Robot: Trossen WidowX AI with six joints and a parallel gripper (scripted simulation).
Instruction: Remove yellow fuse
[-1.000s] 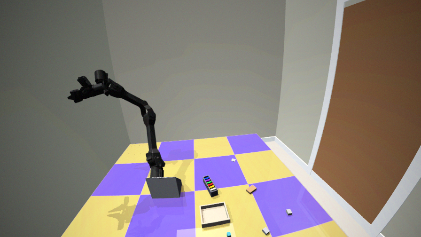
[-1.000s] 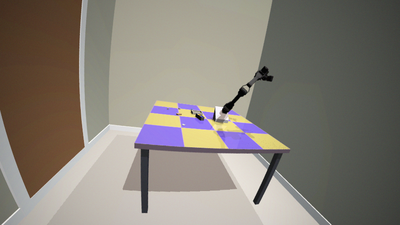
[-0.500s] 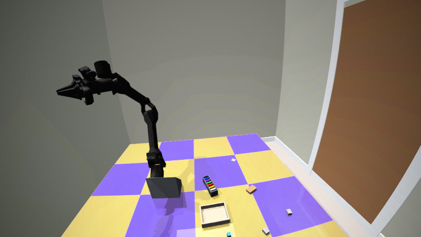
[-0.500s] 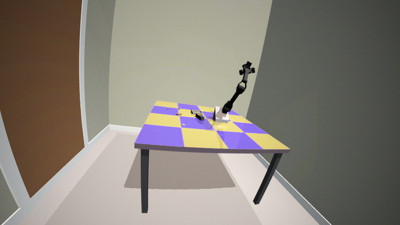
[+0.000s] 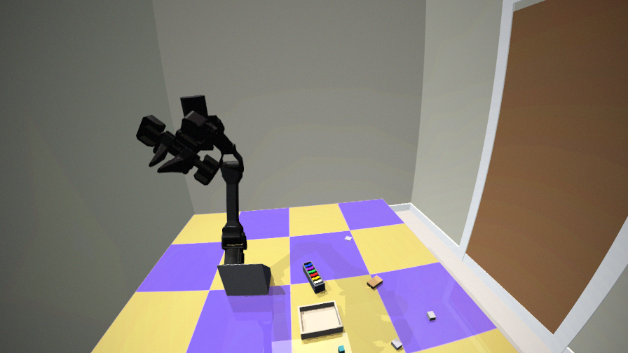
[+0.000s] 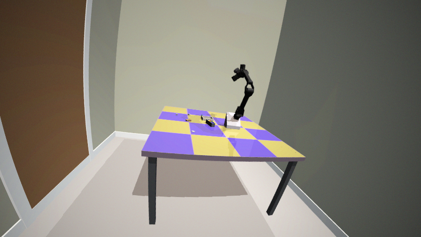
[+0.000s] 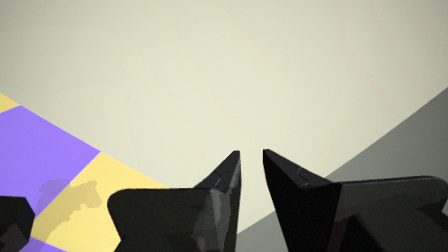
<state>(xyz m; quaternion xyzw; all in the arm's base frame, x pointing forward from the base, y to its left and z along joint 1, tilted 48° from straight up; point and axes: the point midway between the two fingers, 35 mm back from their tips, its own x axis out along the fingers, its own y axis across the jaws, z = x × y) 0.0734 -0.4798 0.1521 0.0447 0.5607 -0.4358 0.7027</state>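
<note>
The yellow fuse lies 55 cm below my gripper tip, 27 cm to the left of it and 27 cm ahead of it. The rest, counted from my gripper tip: tray (57 cm below, 29 cm ahead, 11 cm to the left); teal cube (56 cm below, 35 cm ahead, 1 cm to the left); white fuse (55 cm below, 28 cm ahead, 25 cm to the left).
</note>
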